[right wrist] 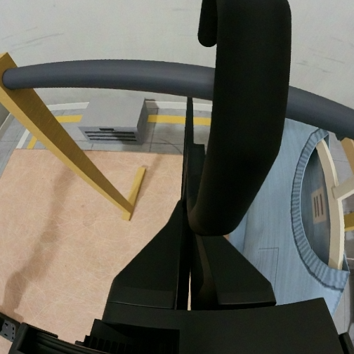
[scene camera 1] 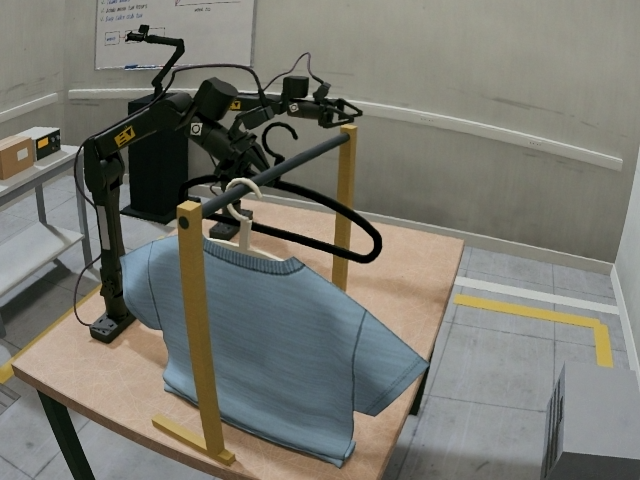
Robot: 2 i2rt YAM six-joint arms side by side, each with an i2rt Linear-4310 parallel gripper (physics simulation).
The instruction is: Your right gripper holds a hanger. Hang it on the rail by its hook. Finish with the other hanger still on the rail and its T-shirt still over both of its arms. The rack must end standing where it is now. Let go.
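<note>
My right gripper [scene camera 1: 266,169] [right wrist: 186,206] is shut on the black hanger [scene camera 1: 376,242] [right wrist: 250,110] near its neck, behind the rail [scene camera 1: 310,155] [right wrist: 125,75] in scene camera 1. The black hook stands higher than the rail in that view, its tip pointing down; in the right wrist view the hanger crosses in front of the rail. Whether they touch I cannot tell. The cream hanger [scene camera 1: 244,235] [right wrist: 337,220] hangs by its hook on the rail, with the blue T-shirt [scene camera 1: 268,330] [right wrist: 267,225] over it. My left gripper [scene camera 1: 345,114] is open near the rail's far end.
The rack's yellow posts [scene camera 1: 196,320] [right wrist: 65,150] stand upright on the wooden table [scene camera 1: 413,258] [right wrist: 30,200]. The far post rises just below my left gripper in scene camera 1. A grey box [scene camera 1: 599,413] [right wrist: 112,117] stands beyond the table. A shelf with boxes is at the left.
</note>
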